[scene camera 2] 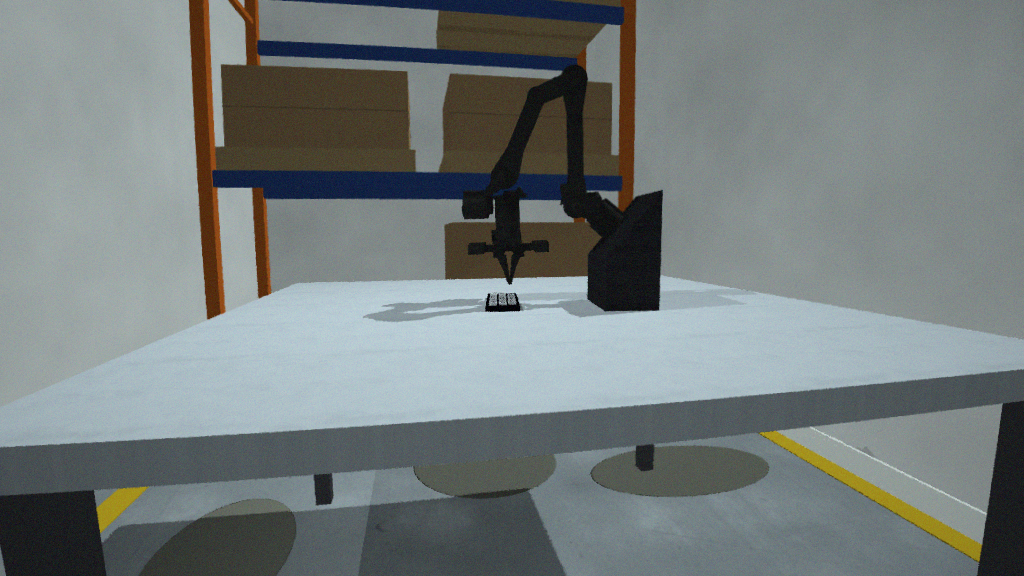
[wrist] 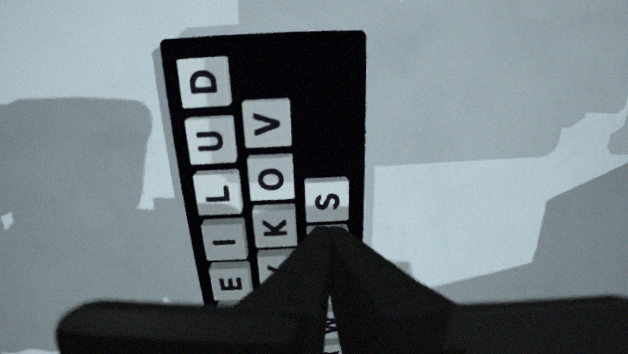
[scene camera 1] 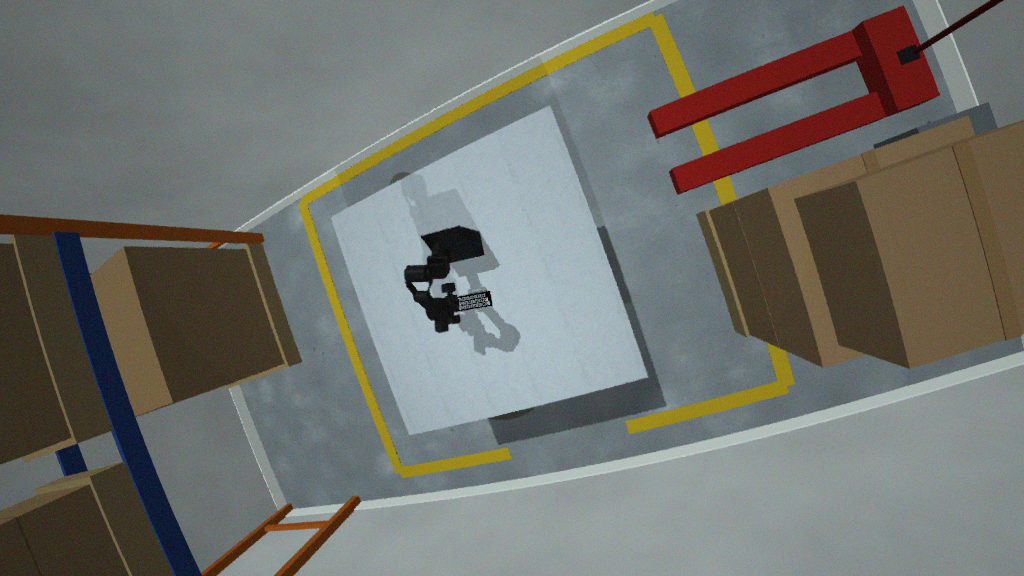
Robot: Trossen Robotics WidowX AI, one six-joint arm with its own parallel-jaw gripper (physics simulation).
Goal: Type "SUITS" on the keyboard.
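Frame: origin at the arm's base, x left, y back, z up, level; centimetres.
Seen in the pictures: gripper, fingertip midpoint: point(scene camera 2: 509, 284) point(wrist: 327, 239) point(scene camera 1: 458, 300); arm's base, link origin: point(scene camera 2: 615, 226) point(scene camera 1: 440, 248).
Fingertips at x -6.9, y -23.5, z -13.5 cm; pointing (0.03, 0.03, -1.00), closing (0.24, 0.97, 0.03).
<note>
Offsets run from my fingertips to a thing's middle. Level surfaces: height alone.
The black keyboard {dx +4.0, dy -2.6, dz -3.2 cm} point(scene camera 1: 483, 299) point(scene camera 2: 502, 308) point(wrist: 325, 100) with white keys lies flat on the white table {dz -4.0 cm} point(scene camera 1: 558, 300) point(scene camera 2: 544, 372). In the wrist view the S key {dx -0.1, dy +0.3, dz -2.7 cm} point(wrist: 326, 207), the U key {dx -3.4, dy -3.3, dz -2.7 cm} point(wrist: 210, 140) and the I key {dx +0.6, dy -4.1, dz -2.7 cm} point(wrist: 224, 239) show. No T key shows there; part of the keyboard is hidden behind the fingers. My gripper point(scene camera 2: 509, 281) point(wrist: 327, 239) is shut and empty and points down above the keyboard. In the wrist view its tips overlap the mostly hidden key just below S. In scene camera 2 a gap shows between tips and keys.
The black arm base point(scene camera 1: 458, 243) point(scene camera 2: 630, 265) stands beside the keyboard. The shelf rack point(scene camera 1: 114, 372) point(scene camera 2: 205, 179) holds cardboard boxes beyond the table. A red pallet jack point(scene camera 1: 898, 64) and more cardboard boxes point(scene camera 1: 930, 243) stand on the other side in scene camera 1.
</note>
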